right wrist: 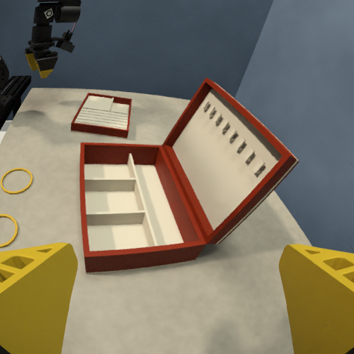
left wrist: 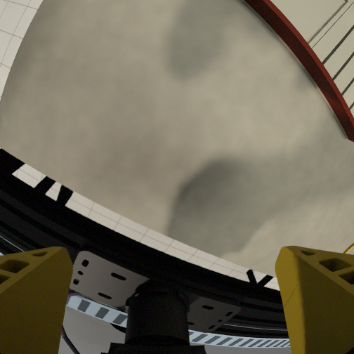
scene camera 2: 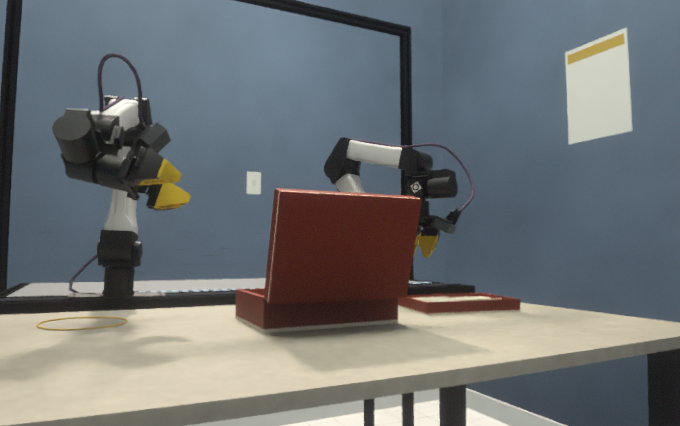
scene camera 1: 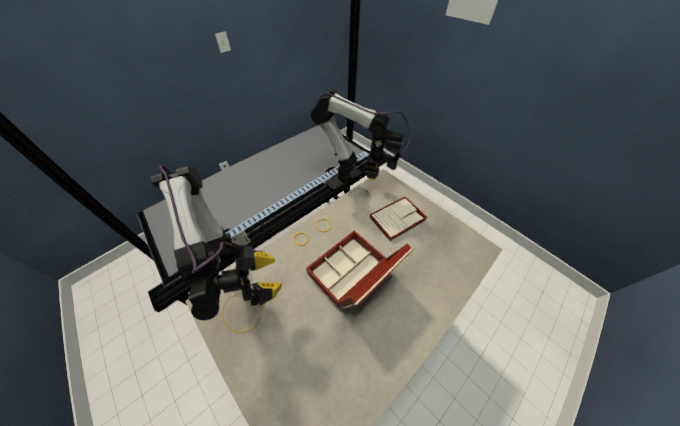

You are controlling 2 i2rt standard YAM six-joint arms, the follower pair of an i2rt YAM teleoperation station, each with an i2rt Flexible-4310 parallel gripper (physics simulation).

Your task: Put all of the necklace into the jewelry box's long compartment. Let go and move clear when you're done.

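Places are measured from the left arm's base along level axes (x ahead, y left, z up), in metres.
Pixels of known places: left gripper, fingertip midpoint: [scene camera 2: 418, 256] [scene camera 1: 373, 173]; right gripper, fingertip midpoint: [scene camera 2: 185, 189] [scene camera 1: 278, 271]; left arm's base, link origin: [scene camera 1: 343, 178]; right arm's base, link origin: [scene camera 2: 118, 298] [scene camera 1: 226, 251].
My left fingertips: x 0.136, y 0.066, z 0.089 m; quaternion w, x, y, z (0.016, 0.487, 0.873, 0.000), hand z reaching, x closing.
Observation:
For each thing: its top centre in the pictures, then the offset to it from my left fingertips. "spot": a spot on its surface instead.
- large thin gold loop, top centre: [scene camera 2: 81, 322] [scene camera 1: 242, 311] dx +0.122, dy -0.777, dz -0.106 m
- long compartment, surface spot: [scene camera 1: 357, 276] spot: dx +0.292, dy -0.379, dz -0.103 m
- red-rimmed tray, top centre: [scene camera 2: 456, 297] [scene camera 1: 398, 215] dx +0.213, dy -0.045, dz -0.083 m
The necklace, a large thin gold loop [scene camera 1: 240, 332] [scene camera 2: 81, 330], lies flat on the table, at lower left in scene camera 1. The red jewelry box [scene camera 1: 323, 289] [scene camera 2: 328, 313] [right wrist: 145, 259] stands open; its lid [scene camera 1: 381, 275] [scene camera 2: 346, 245] [right wrist: 200, 170] is tilted up. The long compartment [scene camera 1: 357, 276] [right wrist: 160, 205] runs along the hinge side, and no necklace shows in it. My right gripper [scene camera 1: 276, 272] [scene camera 2: 184, 187] [right wrist: 178, 259] is open and empty, high above the table near the necklace. My left gripper [scene camera 1: 373, 173] [scene camera 2: 421, 250] [left wrist: 173, 262] [right wrist: 38, 73] is open and empty, near the rail beyond the tray.
A red-rimmed tray [scene camera 1: 390, 237] [scene camera 2: 461, 305] [left wrist: 320, 72] [right wrist: 100, 131] lies beside the box. Two small gold rings, one [scene camera 1: 301, 245] [right wrist: 17, 229] and another [scene camera 1: 323, 231] [right wrist: 16, 193], lie between the box and the rail. The raised lid hides the box's inside in scene camera 2.

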